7 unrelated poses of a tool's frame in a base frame.
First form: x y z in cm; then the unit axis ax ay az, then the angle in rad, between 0 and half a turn.
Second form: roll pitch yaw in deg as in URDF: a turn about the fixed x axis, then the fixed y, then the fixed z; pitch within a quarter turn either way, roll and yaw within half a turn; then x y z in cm. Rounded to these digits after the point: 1 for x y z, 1 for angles.
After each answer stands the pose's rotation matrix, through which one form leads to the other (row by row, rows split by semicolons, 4 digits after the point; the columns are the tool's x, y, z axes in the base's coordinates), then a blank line. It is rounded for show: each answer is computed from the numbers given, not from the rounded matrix.
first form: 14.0 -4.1 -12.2 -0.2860 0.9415 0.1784 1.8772
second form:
-168.3 74.6 -137.3 14.0 -4.1 -12.2
-0.1952 -0.5206 0.8312; -0.1804 0.8521 0.4913; -0.9640 -0.0541 -0.2602

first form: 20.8 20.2 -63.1 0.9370 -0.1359 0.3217 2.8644
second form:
167.3 -38.9 -12.0 20.8 20.2 -63.1
0.7607 -0.3379 0.5542; -0.1618 -0.9256 -0.3422; 0.6286 0.1707 -0.7588

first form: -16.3 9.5 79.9 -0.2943 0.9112 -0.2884 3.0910
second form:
-147.0 -7.1 -146.3 -16.3 9.5 79.9
-0.8256 -0.5214 0.2157; -0.5505 0.6607 -0.5103; 0.1236 -0.5401 -0.8325

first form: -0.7 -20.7 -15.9 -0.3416 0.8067 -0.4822 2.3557
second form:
-108.9 16.8 -122.0 -0.7 -20.7 -15.9
-0.5076 -0.1292 0.8519; -0.8115 0.4040 -0.4223; -0.2896 -0.9056 -0.3099

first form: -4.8 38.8 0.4 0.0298 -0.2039 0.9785 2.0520
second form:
-15.8 -12.9 118.3 -4.8 38.8 0.4
-0.4615 -0.8763 -0.1381; 0.8585 -0.4020 -0.3183; 0.2234 -0.2655 0.9379

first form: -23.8 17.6 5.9 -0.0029 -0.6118 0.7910 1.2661
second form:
-24.8 -35.6 68.4 -23.8 17.6 5.9
0.3000 -0.7533 -0.5852; 0.7558 0.5620 -0.3360; 0.5820 -0.3415 0.7380

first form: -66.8 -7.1 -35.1 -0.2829 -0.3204 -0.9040 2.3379
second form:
22.6 -41.6 -138.3 -66.8 -7.1 -35.1
-0.5585 0.8044 0.2026; -0.4973 -0.5201 0.6944; 0.6640 0.2870 0.6905

